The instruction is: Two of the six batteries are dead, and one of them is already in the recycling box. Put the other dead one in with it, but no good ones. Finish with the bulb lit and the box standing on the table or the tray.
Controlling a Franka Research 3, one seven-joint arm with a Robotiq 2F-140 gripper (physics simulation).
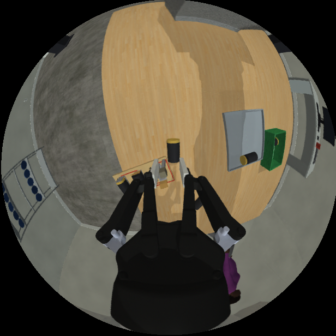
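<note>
A black battery (173,151) with a gold top stands upright just beyond the fingertips. My gripper (168,163) is partly open, with nothing held between its pads. Another battery (249,159) lies on the grey tray (231,159) at its near right corner. The green box (273,165) stands right of the tray, with a battery (276,142) partly visible inside. The wooden board (144,167) with red wiring lies below and left of the fingertips. Two batteries (121,184) (136,175) show at its left part. The fingers partly hide the board, and whether the bulb is lit cannot be told.
A dark object (199,202), possibly a battery, is partly hidden behind the right finger. A grey surface (75,115) borders the wooden table (150,75) on the left. A rack with blue round items is at far left. A person in purple (230,274) is below right.
</note>
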